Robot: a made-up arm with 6 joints.
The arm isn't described. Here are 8 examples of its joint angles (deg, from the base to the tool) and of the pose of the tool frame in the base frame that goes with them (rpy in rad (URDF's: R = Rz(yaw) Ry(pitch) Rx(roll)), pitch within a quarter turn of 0, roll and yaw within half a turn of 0; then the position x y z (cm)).
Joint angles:
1: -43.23 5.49 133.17 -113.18 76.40 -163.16
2: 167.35 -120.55 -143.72 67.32 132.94 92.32
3: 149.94 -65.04 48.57 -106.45 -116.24 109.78
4: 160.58 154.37 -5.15 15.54 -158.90 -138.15
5: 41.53 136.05 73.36 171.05 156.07 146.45
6: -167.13 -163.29 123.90 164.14 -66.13 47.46
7: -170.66 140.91 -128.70 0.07 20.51 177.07
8: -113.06 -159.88 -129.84 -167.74 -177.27 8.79
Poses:
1: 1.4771 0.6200 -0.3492 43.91 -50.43 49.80
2: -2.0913 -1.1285 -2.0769 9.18 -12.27 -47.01
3: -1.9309 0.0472 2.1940 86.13 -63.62 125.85
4: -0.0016 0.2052 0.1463 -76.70 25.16 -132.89
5: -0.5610 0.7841 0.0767 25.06 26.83 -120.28
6: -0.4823 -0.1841 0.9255 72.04 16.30 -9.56
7: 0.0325 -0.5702 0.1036 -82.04 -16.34 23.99
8: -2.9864 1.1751 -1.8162 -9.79 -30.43 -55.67
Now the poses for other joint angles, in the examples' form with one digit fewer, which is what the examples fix.
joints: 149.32 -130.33 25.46 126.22 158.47 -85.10
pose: 1.518 -0.980 -1.762 117.9 -76.9 -70.4
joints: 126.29 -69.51 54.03 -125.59 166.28 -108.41
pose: -2.996 0.182 -1.250 64.8 -89.6 112.7
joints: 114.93 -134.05 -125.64 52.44 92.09 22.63
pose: 2.316 -0.507 -1.376 -13.2 1.8 -75.4
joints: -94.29 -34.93 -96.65 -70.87 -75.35 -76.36
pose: -2.366 0.968 -2.368 21.0 113.5 34.6
